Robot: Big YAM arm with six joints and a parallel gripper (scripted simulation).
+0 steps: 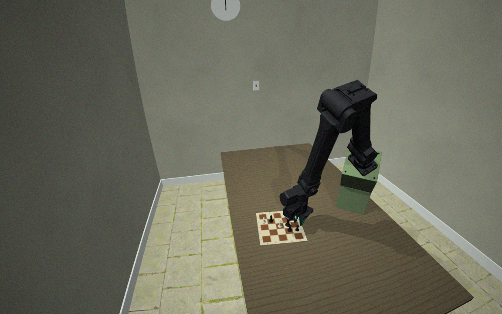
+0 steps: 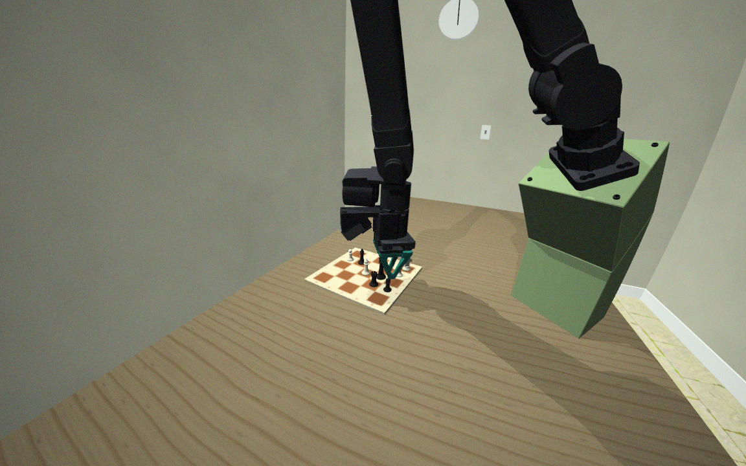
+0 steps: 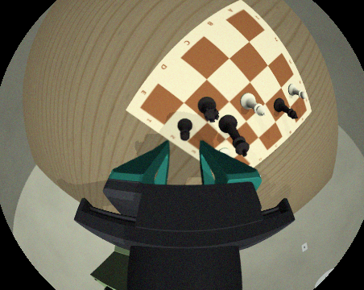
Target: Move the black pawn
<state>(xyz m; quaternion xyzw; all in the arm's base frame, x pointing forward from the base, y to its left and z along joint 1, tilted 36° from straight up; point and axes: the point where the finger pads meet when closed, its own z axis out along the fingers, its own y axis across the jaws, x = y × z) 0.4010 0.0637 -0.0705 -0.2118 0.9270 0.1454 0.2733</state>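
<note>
Now: hand 30 mm above the black pawn. From my hand the other things lie so: chessboard 70 mm ahead, 50 mm to the right, 50 mm below; then white chess piece 80 mm ahead, 50 mm to the right, 30 mm below.
</note>
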